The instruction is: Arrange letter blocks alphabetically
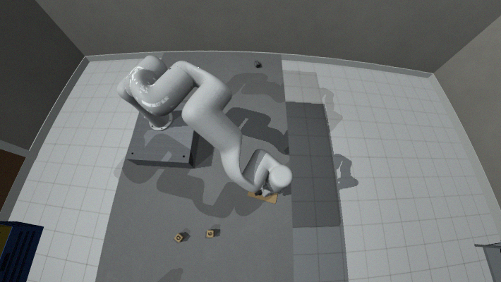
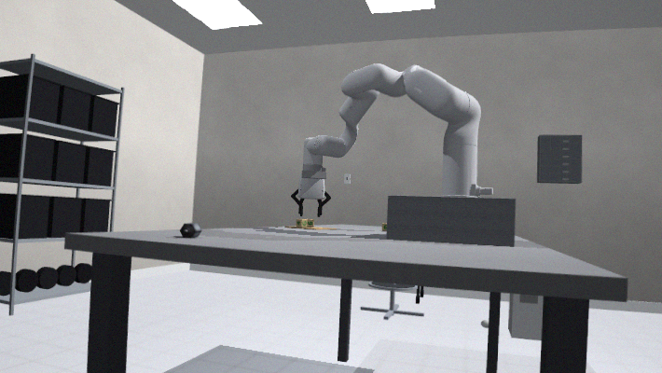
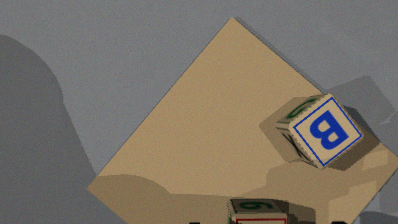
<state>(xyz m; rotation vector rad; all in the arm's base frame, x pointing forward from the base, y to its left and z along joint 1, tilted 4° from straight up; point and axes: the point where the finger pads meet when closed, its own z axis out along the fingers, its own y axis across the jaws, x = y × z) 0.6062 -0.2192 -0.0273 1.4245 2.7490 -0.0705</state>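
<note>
Now: hand 60 mm above the tan mat, 20 mm to the right of it and 20 mm past it. From my hand the other things lie so: black faceted object 840 mm to the left, 210 mm behind, 50 mm below.
</note>
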